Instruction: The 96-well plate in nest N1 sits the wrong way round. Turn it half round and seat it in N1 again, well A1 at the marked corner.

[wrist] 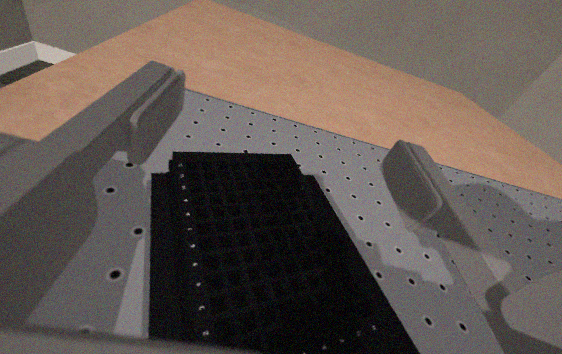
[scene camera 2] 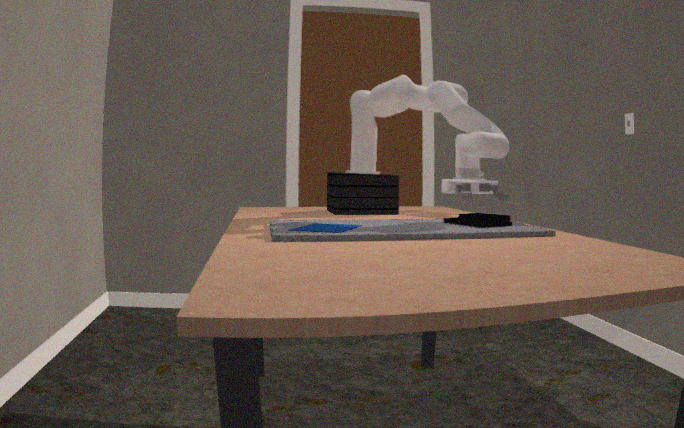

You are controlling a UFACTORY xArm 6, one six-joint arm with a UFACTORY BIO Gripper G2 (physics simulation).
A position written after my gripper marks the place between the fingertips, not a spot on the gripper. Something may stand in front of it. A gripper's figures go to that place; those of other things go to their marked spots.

Labels:
My gripper (wrist: 293, 123): 12 cm from the lens. A black 96-well plate (wrist: 259, 258) is 13 cm from the lens.

